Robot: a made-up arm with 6 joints. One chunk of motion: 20 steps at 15 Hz.
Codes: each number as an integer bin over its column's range. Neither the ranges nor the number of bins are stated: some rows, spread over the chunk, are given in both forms.
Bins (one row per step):
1: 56 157 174 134 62 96
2: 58 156 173 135 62 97
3: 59 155 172 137 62 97
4: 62 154 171 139 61 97
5: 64 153 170 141 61 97
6: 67 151 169 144 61 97
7: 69 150 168 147 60 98
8: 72 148 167 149 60 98
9: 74 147 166 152 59 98
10: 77 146 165 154 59 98
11: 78 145 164 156 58 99
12: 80 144 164 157 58 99
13: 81 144 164 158 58 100
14: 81 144 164 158 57 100
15: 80 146 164 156 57 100
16: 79 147 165 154 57 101
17: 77 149 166 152 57 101
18: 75 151 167 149 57 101
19: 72 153 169 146 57 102
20: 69 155 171 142 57 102
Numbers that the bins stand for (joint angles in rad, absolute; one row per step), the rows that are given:
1: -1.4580 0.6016 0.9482 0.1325 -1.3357 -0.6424
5: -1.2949 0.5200 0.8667 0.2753 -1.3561 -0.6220
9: -1.0910 0.3976 0.7851 0.4996 -1.3969 -0.6016
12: -0.9686 0.3365 0.7443 0.6016 -1.4173 -0.5812
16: -0.9890 0.3976 0.7647 0.5404 -1.4376 -0.5404
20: -1.1929 0.5608 0.8871 0.2957 -1.4376 -0.5200
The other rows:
2: -1.4173 0.5812 0.9278 0.1529 -1.3357 -0.6220
3: -1.3969 0.5608 0.9075 0.1937 -1.3357 -0.6220
4: -1.3357 0.5404 0.8871 0.2345 -1.3561 -0.6220
6: -1.2337 0.4792 0.8463 0.3365 -1.3561 -0.6220
7: -1.1929 0.4588 0.8259 0.3976 -1.3765 -0.6016
8: -1.1318 0.4180 0.8055 0.4384 -1.3765 -0.6016
10: -1.0298 0.3773 0.7647 0.5404 -1.3969 -0.6016
11: -1.0094 0.3569 0.7443 0.5812 -1.4173 -0.5812
13: -0.9482 0.3365 0.7443 0.6220 -1.4173 -0.5608
14: -0.9482 0.3365 0.7443 0.6220 -1.4376 -0.5608
15: -0.9686 0.3773 0.7443 0.5812 -1.4376 -0.5608
17: -1.0298 0.4384 0.7851 0.4996 -1.4376 -0.5404
18: -1.0706 0.4792 0.8055 0.4384 -1.4376 -0.5404
19: -1.1318 0.5200 0.8463 0.3773 -1.4376 -0.5200

